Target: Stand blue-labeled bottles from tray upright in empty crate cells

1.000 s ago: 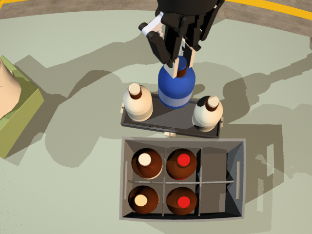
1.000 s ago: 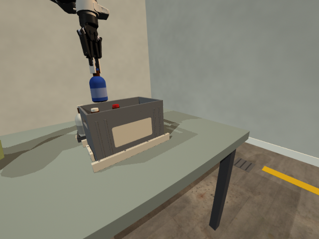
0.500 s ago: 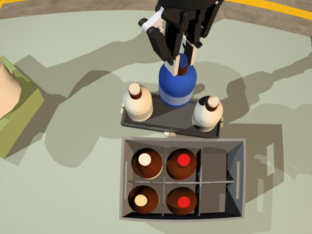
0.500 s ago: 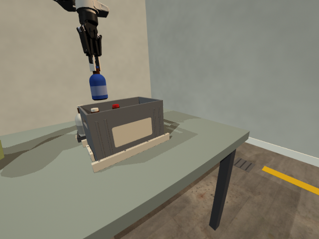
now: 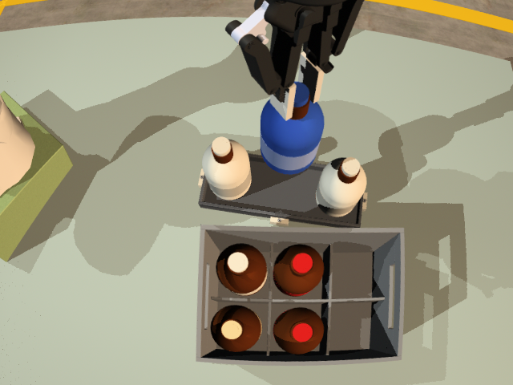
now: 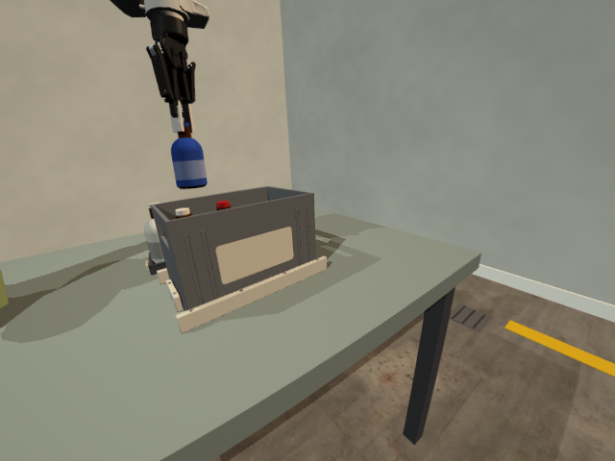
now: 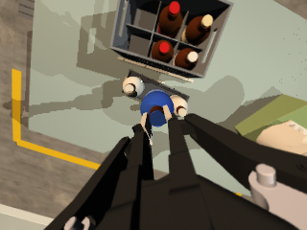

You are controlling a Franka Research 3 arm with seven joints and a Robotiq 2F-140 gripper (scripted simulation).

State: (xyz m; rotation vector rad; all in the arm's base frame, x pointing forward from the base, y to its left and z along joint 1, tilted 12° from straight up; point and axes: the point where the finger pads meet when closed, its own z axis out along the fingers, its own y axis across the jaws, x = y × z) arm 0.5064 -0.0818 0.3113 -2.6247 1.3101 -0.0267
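Right now my hand is 9 cm above the blue-labeled bottle. The rest, counted from my hand: grey crate: 27 cm below, 19 cm to the right, 2 cm ahead; cream-labeled bottle: 27 cm below, 10 cm behind, 2 cm to the left; dark tray: 34 cm below.
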